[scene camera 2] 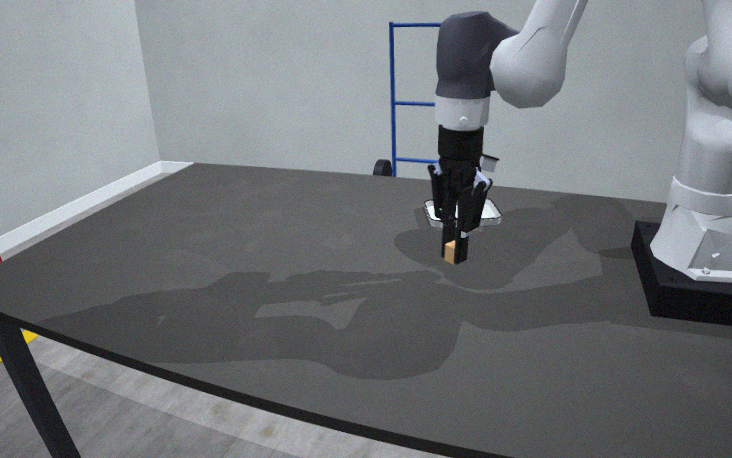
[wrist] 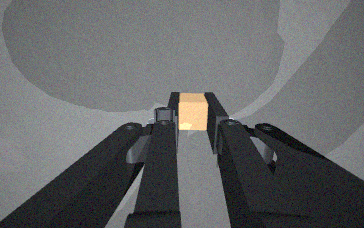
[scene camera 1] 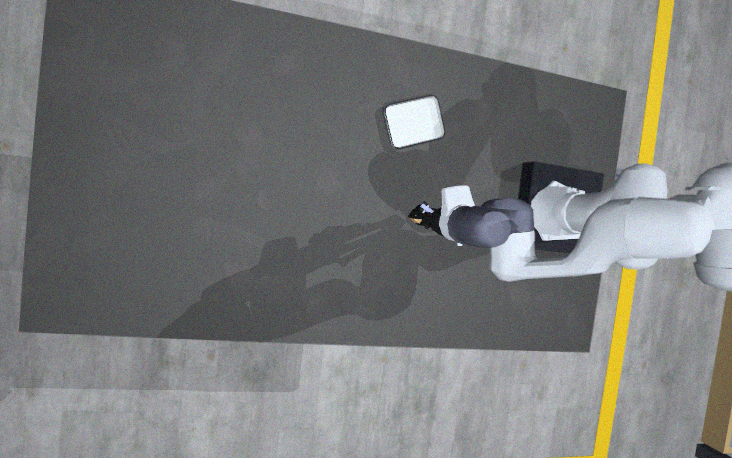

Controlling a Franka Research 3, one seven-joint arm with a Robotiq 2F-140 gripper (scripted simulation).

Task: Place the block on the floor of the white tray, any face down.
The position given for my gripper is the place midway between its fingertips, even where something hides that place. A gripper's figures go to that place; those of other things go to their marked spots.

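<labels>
My gripper (wrist: 191, 105) is 18 cm from the lens. I also see a tan block (wrist: 193, 107), and the tan block is 14 cm from the lens.
</labels>
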